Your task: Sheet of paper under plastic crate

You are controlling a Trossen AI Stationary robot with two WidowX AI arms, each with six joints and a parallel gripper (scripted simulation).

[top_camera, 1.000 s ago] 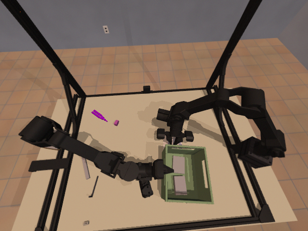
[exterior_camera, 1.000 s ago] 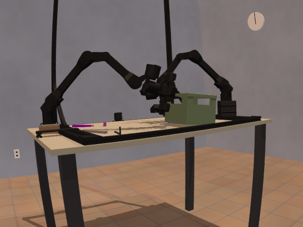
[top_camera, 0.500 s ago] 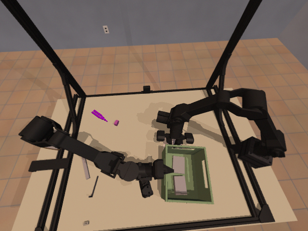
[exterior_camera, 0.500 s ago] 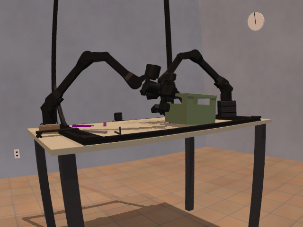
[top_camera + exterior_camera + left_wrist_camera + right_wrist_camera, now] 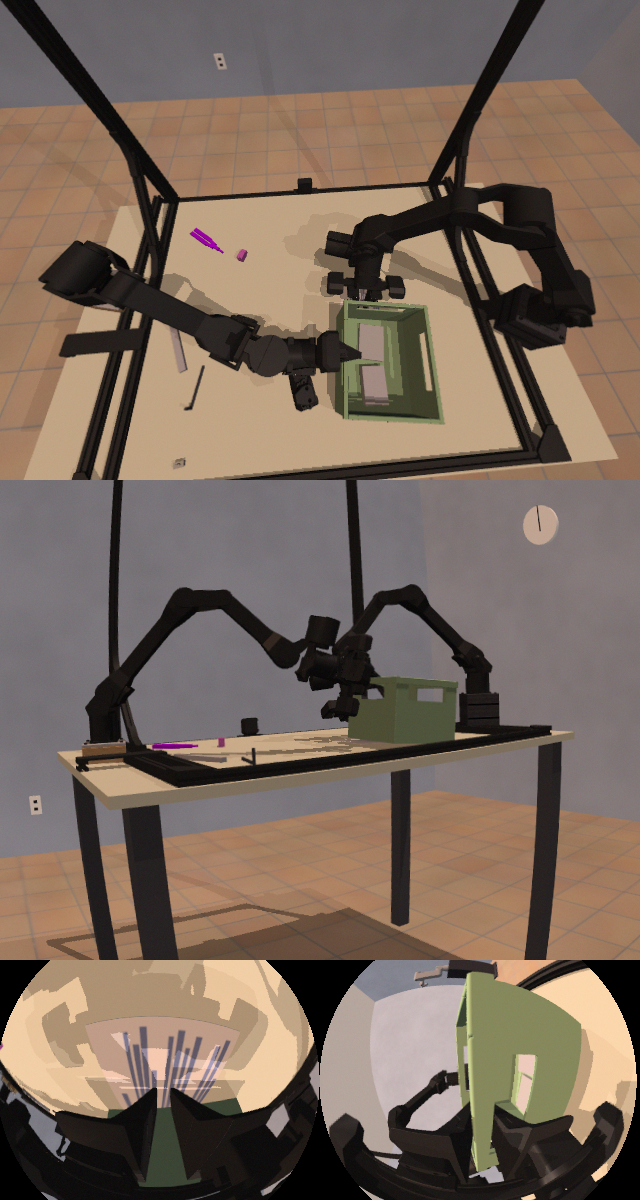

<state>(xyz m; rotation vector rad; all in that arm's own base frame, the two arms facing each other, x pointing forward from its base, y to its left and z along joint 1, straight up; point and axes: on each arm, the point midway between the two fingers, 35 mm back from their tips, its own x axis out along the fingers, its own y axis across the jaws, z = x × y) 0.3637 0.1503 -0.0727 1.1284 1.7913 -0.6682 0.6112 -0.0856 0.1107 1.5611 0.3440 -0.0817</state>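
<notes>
Now: left hand 2 cm short of the sheet of paper and 4 cm above it. Round my left hand: grey bar 13 cm ahead, 46 cm to the right, 3 cm below; then green plastic crate 15 cm ahead, 3 cm to the left, 4 cm above; then small purple block 11 cm behind, 34 cm to the right, 3 cm below.
</notes>
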